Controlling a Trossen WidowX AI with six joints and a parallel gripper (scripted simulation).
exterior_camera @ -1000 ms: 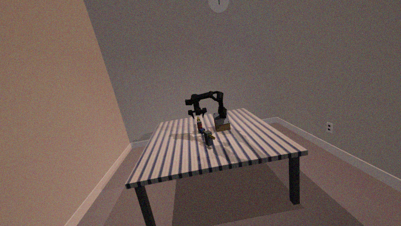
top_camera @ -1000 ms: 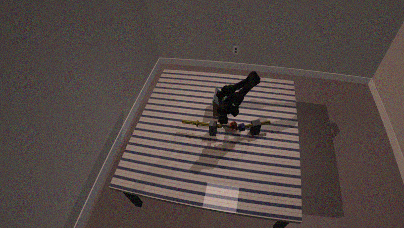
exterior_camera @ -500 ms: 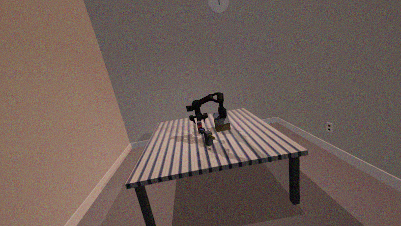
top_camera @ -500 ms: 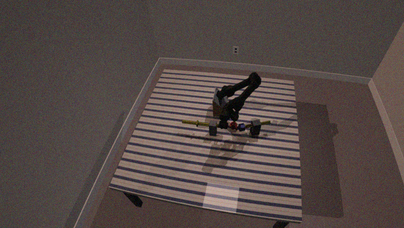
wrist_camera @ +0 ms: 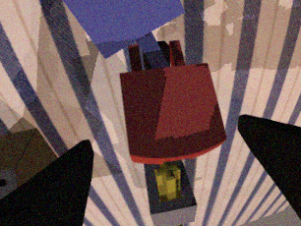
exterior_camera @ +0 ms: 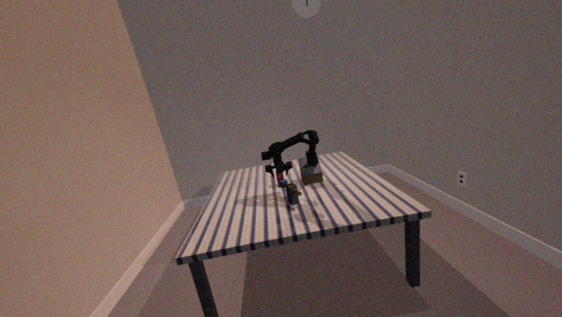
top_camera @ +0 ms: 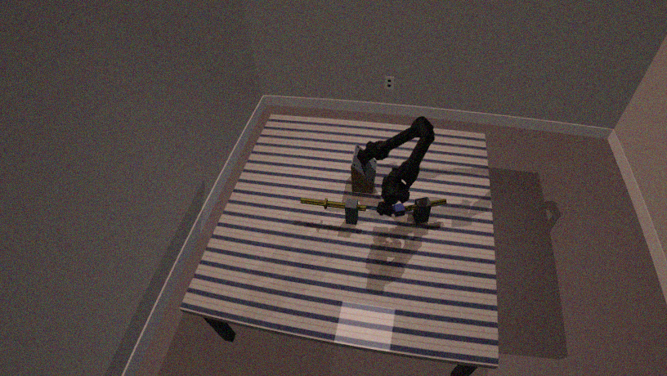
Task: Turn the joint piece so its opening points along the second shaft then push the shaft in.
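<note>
The red square joint piece is 20 mm to the left of my gripper tip.
</note>
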